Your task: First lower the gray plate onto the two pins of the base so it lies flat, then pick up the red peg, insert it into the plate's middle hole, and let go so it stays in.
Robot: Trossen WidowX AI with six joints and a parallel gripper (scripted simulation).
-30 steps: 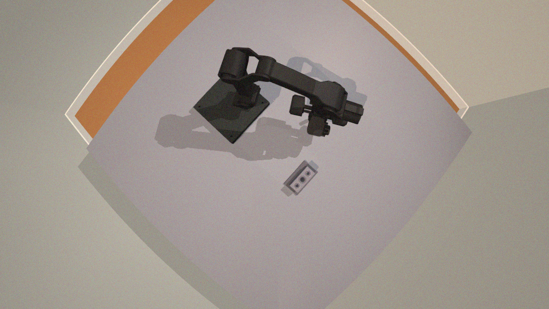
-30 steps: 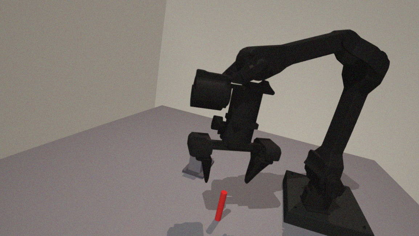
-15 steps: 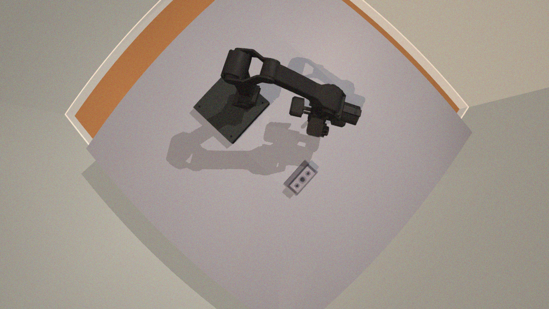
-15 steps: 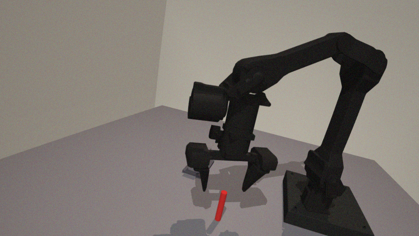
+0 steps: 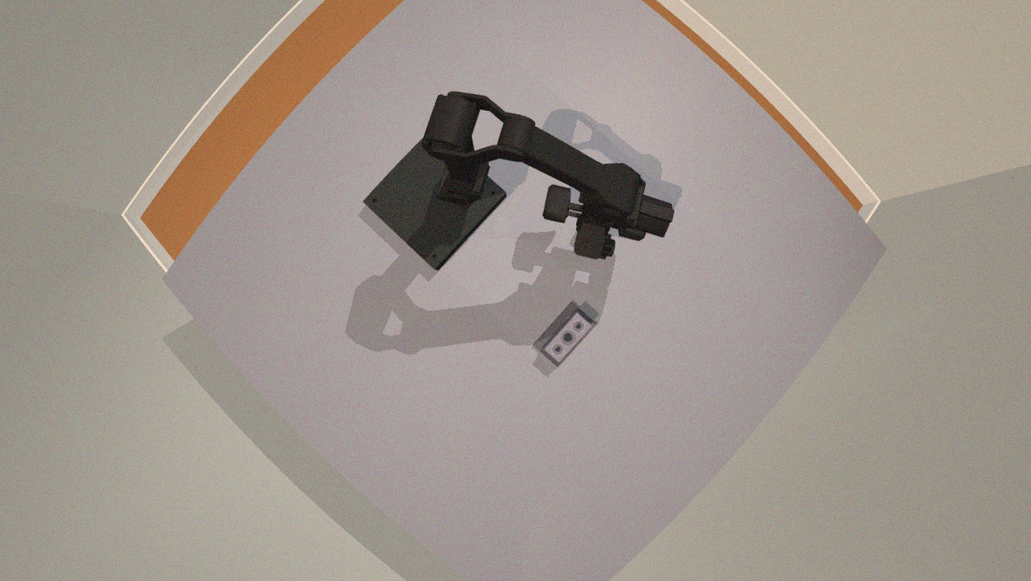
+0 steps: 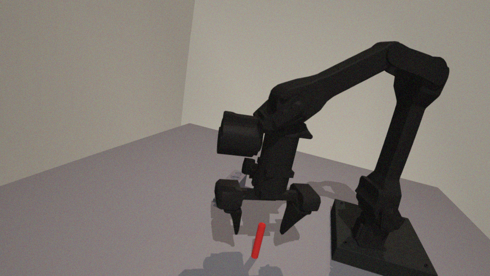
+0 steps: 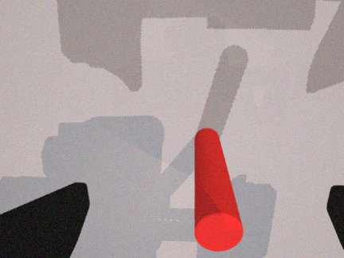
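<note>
The red peg lies 20 mm below my gripper tip. Also, from my gripper tip: base 80 mm ahead, 220 mm to the right, 50 mm below; gray plate 80 mm ahead, 220 mm to the right, 10 mm below.
</note>
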